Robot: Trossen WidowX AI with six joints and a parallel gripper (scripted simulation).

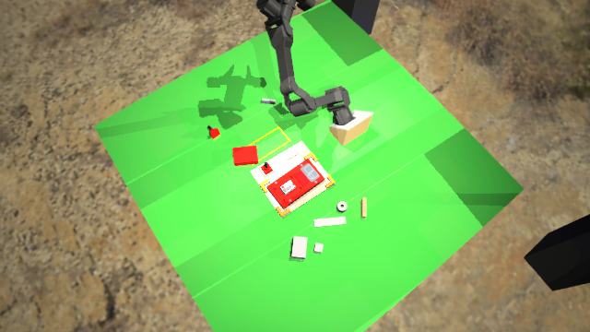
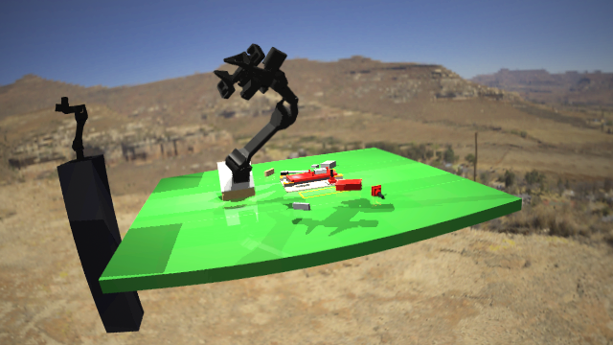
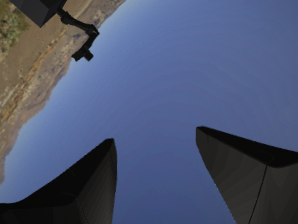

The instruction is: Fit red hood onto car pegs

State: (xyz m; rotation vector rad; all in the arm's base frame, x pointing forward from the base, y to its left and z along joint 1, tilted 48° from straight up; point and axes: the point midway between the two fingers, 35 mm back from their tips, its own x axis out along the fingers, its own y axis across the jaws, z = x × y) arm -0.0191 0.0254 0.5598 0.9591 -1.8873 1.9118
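Right now the red hood is 47 cm below my gripper tip, 44 cm ahead of it and 29 cm to the left of it. Also, from my gripper tip: grey engine block: 51 cm to the left, 46 cm below, 38 cm ahead; then wooden peg: 73 cm to the left, 47 cm below, 19 cm ahead.
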